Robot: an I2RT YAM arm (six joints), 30 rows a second.
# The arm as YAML. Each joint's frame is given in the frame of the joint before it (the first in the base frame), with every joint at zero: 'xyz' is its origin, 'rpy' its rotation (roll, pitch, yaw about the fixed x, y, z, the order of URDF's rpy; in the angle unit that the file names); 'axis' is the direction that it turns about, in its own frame. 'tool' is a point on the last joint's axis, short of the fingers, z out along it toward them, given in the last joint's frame.
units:
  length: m
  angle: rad
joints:
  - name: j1
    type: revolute
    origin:
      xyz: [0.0, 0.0, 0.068]
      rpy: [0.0, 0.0, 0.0]
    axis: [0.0, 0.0, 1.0]
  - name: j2
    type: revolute
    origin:
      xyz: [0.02, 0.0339, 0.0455]
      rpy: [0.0, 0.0, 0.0]
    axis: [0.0, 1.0, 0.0]
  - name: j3
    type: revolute
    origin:
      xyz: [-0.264, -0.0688, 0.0]
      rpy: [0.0, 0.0, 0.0]
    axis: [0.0, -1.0, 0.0]
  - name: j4
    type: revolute
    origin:
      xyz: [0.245, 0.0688, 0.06]
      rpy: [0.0, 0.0, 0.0]
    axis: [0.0, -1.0, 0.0]
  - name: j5
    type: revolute
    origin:
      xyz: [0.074, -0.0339, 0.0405]
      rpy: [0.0, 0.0, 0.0]
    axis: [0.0, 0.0, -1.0]
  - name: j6
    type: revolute
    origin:
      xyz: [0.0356, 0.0, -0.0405]
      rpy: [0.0, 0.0, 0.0]
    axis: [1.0, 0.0, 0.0]
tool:
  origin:
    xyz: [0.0, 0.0, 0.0]
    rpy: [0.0, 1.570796, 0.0]
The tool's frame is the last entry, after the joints.
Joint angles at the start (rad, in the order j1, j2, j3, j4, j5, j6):
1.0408, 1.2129, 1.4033, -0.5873, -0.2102, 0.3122
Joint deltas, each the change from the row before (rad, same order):
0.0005, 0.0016, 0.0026, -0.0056, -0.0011, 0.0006
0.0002, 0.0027, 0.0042, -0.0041, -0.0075, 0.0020
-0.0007, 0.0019, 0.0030, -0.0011, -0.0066, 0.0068
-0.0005, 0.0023, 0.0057, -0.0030, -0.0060, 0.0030
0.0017, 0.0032, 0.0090, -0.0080, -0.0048, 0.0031
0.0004, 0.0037, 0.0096, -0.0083, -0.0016, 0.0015
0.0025, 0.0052, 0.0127, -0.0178, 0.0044, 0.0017
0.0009, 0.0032, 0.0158, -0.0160, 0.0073, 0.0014
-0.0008, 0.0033, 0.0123, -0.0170, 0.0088, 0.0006
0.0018, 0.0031, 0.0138, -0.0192, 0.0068, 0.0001
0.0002, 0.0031, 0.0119, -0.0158, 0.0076, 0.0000
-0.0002, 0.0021, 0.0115, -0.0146, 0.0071, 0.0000
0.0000, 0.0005, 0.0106, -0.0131, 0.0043, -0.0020
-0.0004, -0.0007, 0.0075, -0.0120, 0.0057, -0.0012
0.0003, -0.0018, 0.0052, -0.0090, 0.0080, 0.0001
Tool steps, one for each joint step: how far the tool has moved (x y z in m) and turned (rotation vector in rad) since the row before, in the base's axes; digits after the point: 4 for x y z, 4 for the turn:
-0.0001, 0.0002, -0.0001, -0.0036, 0.0032, 0.0013
-0.0001, 0.0005, 0.0004, -0.0002, 0.0056, 0.0063
0.0001, 0.0003, 0.0004, 0.0031, 0.0083, 0.0028
0.0000, 0.0002, 0.0010, 0.0023, 0.0045, 0.0039
-0.0005, 0.0003, 0.0014, -0.0002, 0.0055, 0.0049
-0.0001, 0.0002, 0.0014, -0.0014, 0.0031, 0.0013
-0.0004, 0.0003, 0.0011, -0.0094, 0.0052, -0.0022
-0.0003, -0.0006, 0.0028, -0.0041, 0.0004, -0.0063
0.0002, -0.0007, 0.0015, -0.0086, 0.0014, -0.0091
-0.0006, -0.0006, 0.0018, -0.0088, 0.0019, -0.0044
-0.0001, -0.0006, 0.0015, -0.0077, 0.0007, -0.0067
-0.0001, -0.0009, 0.0017, -0.0060, -0.0001, -0.0066
-0.0005, -0.0011, 0.0020, -0.0041, -0.0018, -0.0030
-0.0004, -0.0013, 0.0013, -0.0049, -0.0013, -0.0050
-0.0005, -0.0013, 0.0012, -0.0035, -0.0020, -0.0069

